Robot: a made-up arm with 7 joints.
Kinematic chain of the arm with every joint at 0, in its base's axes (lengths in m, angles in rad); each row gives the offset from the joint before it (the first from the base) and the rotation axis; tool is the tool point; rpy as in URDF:
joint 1: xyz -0.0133 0.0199 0.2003 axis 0 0.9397 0.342
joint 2: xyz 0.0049 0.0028 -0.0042 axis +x
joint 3: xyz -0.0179 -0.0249 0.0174 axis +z
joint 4: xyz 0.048 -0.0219 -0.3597 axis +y
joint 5: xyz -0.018 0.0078 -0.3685 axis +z
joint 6: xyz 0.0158 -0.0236 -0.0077 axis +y
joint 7: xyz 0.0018 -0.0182 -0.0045 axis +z
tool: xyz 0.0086 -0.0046 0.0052 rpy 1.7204 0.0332 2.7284
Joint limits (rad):
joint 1: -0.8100..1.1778
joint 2: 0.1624..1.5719
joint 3: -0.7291..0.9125
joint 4: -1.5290..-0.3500
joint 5: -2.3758..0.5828
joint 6: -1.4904..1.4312
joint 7: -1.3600..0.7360
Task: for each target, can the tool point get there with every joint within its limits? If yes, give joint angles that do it. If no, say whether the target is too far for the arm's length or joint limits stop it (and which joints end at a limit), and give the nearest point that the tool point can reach.
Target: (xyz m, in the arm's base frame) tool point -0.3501 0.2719 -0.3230
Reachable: yes | joints 1.0027 0.8071 -0.3948 -1.1419 -1.2323 0.6315 -1.0318
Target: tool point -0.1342 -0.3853 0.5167
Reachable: no: joint limits stop it (at a limit: joint 1, joint 2, joint 3, joint 4, joint 5) | nearest point 0.3696 -0.3535 0.0831 | short by 0.665 m
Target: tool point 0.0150 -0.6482 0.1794
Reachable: no: joint limits stop it (at a limit: joint 1, joint 2, joint 3, joint 4) | nearest point 0.3701 -0.3619 0.0746 | short by 0.468 m
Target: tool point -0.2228 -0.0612 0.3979
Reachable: no: joint limits stop it (at a limit: joint 1, joint 2, joint 3, joint 4, joint 5) | nearest point 0.0647 0.3010 0.6241 | short by 0.515 m
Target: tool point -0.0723 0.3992 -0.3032
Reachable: yes | joints 0.7939 0.6694 0.3005 -1.2206 -0.4988 0.8528 -0.3071
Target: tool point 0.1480 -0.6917 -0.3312
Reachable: no: too far | nearest point 0.2020 -0.2614 -0.2658 | short by 0.439 m
